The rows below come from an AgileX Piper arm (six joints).
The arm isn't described. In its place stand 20 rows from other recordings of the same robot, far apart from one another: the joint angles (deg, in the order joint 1, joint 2, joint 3, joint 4, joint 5, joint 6), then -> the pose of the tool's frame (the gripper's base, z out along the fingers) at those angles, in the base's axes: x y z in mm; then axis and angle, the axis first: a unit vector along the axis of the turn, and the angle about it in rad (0 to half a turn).
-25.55, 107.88, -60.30, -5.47, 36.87, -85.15 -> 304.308 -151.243 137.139 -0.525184 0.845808 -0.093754 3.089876
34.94, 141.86, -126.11, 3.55, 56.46, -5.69 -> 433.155 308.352 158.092 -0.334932 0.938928 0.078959 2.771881
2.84, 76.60, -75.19, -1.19, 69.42, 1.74 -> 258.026 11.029 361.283 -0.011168 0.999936 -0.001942 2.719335
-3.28, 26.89, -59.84, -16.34, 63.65, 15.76 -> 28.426 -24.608 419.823 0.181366 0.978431 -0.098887 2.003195
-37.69, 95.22, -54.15, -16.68, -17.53, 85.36 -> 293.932 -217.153 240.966 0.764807 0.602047 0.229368 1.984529
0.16, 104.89, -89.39, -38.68, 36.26, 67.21 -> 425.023 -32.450 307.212 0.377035 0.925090 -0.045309 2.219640
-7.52, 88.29, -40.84, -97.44, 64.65, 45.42 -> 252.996 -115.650 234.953 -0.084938 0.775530 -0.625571 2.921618
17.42, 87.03, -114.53, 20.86, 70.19, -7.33 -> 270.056 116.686 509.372 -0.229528 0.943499 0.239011 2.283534
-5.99, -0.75, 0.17, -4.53, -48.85, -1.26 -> 17.973 3.556 277.966 -0.074715 0.968038 -0.239417 0.644272
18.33, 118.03, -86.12, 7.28, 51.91, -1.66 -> 394.164 140.147 171.472 -0.139339 0.987953 0.067329 2.964575
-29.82, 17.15, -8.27, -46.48, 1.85, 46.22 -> 71.655 -43.526 239.944 0.257736 0.935681 -0.240984 1.728518
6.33, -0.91, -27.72, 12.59, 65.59, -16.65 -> -12.192 16.821 267.777 -0.208527 0.975127 0.075124 2.117326
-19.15, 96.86, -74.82, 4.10, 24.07, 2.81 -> 366.304 -124.393 286.545 0.215827 0.975789 -0.035404 2.289800
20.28, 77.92, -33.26, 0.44, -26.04, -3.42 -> 257.272 94.739 242.670 -0.199330 0.973096 0.115551 1.825825
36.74, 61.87, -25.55, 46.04, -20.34, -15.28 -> 182.582 107.878 253.071 0.024650 0.959130 0.281892 1.973546
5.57, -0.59, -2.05, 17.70, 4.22, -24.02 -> 53.166 7.230 219.554 -0.115808 0.993264 0.003797 1.507723
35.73, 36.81, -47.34, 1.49, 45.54, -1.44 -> 89.564 66.510 365.928 -0.309948 0.933365 0.181002 2.154094
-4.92, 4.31, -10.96, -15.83, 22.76, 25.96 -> 50.459 -13.983 238.648 0.184651 0.982784 -0.006353 1.750189
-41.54, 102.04, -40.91, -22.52, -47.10, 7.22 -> 271.652 -206.565 178.057 0.166460 0.963212 -0.210984 1.816764
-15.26, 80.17, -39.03, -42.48, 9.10, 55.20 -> 259.460 -80.861 216.138 0.266871 0.961755 -0.061704 2.322644
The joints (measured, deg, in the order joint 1, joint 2, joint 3, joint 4, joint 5, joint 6), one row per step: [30.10 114.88 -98.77 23.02 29.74 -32.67]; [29.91 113.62 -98.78 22.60 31.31 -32.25]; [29.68 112.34 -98.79 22.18 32.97 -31.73]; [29.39 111.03 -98.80 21.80 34.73 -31.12]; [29.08 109.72 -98.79 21.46 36.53 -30.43]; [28.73 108.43 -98.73 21.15 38.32 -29.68]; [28.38 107.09 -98.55 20.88 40.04 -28.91]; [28.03 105.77 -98.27 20.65 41.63 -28.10]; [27.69 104.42 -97.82 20.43 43.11 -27.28]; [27.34 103.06 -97.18 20.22 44.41 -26.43]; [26.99 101.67 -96.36 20.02 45.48 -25.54]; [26.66 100.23 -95.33 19.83 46.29 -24.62]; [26.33 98.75 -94.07 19.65 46.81 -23.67]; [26.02 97.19 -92.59 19.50 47.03 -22.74]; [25.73 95.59 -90.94 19.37 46.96 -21.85]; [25.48 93.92 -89.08 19.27 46.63 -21.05]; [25.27 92.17 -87.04 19.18 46.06 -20.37]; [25.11 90.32 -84.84 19.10 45.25 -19.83]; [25.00 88.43 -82.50 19.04 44.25 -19.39]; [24.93 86.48 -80.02 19.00 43.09 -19.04]
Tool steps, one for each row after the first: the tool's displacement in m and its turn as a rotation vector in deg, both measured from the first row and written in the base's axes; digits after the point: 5 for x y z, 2 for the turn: [-0.00390 -0.00346 0.00857 -0.11 0.23 0.23]; [-0.00796 -0.00733 0.01708 -0.22 0.58 0.36]; [-0.01216 -0.01175 0.02561 -0.28 1.05 0.40]; [-0.01655 -0.01637 0.03387 -0.32 1.62 0.35]; [-0.02097 -0.02132 0.04157 -0.34 2.30 0.20]; [-0.02576 -0.02642 0.04894 -0.33 3.01 -0.01]; [-0.03062 -0.03152 0.05562 -0.28 3.75 -0.31]; [-0.03578 -0.03667 0.06155 -0.25 4.53 -0.66]; [-0.04100 -0.04195 0.06655 -0.20 5.34 -1.11]; [-0.04631 -0.04728 0.07087 -0.10 6.12 -1.68]; [-0.05181 -0.05256 0.07450 0.07 6.84 -2.35]; [-0.05736 -0.05790 0.07728 0.30 7.50 -3.14]; [-0.06317 -0.06320 0.07954 0.62 8.04 -3.99]; [-0.06905 -0.06839 0.08124 1.02 8.44 -4.89]; [-0.07524 -0.07343 0.08231 1.45 8.71 -5.78]; [-0.08178 -0.07835 0.08291 1.89 8.80 -6.61]; [-0.08875 -0.08316 0.08326 2.35 8.68 -7.37]; [-0.09598 -0.08776 0.08298 2.81 8.44 -8.06]; [-0.10353 -0.09226 0.08217 3.27 8.09 -8.70]
